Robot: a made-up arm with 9 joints.
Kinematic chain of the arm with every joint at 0, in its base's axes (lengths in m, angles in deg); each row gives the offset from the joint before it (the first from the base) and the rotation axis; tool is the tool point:
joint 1: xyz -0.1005 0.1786 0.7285 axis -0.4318 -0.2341 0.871
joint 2: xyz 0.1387 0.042 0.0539 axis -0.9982 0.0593 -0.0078
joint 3: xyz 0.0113 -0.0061 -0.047 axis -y
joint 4: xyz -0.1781 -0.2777 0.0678 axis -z
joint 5: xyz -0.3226 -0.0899 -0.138 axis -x
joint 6: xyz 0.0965 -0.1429 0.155 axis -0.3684 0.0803 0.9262
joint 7: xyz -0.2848 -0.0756 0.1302 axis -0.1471 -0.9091 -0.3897
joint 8: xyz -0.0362 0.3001 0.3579 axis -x
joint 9: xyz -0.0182 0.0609 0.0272 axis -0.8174 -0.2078 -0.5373
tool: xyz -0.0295 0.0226 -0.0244
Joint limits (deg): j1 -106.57..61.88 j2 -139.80..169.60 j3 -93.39..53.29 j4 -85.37..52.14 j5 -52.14..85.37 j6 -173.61..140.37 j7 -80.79..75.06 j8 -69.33..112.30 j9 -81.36..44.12
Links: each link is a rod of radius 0.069 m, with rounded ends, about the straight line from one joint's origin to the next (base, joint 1, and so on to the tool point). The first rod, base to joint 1, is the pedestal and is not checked.
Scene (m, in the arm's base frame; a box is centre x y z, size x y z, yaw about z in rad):
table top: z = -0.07
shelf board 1: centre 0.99 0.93 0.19 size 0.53 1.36 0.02 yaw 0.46
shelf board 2: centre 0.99 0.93 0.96 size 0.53 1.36 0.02 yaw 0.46
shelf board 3: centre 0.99 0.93 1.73 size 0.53 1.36 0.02 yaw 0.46
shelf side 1: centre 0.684 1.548 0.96 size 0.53 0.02 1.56 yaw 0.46
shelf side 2: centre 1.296 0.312 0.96 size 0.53 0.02 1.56 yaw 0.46
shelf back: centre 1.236 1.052 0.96 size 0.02 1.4 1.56 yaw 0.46
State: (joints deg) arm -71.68 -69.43 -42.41 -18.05 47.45 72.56 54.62 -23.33 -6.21
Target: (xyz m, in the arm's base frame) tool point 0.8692 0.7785 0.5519
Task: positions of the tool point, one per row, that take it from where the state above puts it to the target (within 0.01 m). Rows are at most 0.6 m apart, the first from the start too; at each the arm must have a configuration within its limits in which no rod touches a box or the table.
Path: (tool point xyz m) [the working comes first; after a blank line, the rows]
Joints at the target: -106.57 -139.80 0.83 -68.58 49.06 48.62 75.06 -13.24 -4.49
Straight joint move there: clear.

1: -0.9945 0.5890 0.3214
2: -0.6031 0.9966 0.2439
3: -0.0715 1.1812 0.2832
4: 0.4624 1.0974 0.4028
5: 0.8692 0.7785 0.5519

